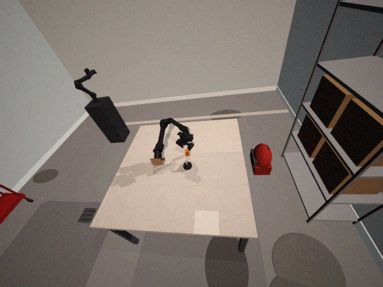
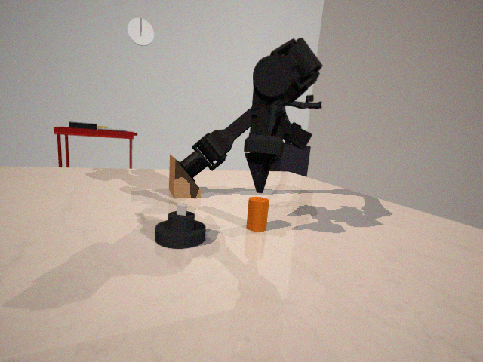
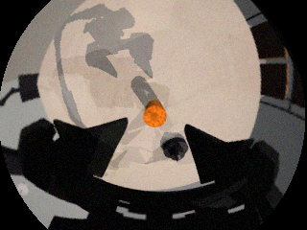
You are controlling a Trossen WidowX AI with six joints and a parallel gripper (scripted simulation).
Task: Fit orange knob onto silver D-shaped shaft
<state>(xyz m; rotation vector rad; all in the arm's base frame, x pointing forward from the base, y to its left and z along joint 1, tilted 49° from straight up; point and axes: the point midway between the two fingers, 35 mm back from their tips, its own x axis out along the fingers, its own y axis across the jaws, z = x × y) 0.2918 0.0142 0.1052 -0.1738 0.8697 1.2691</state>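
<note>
Right now the orange knob is 4 cm below my gripper tip. Round my gripper tip: round pedestal 15 cm to the right, 5 cm below, 1 cm ahead.
</note>
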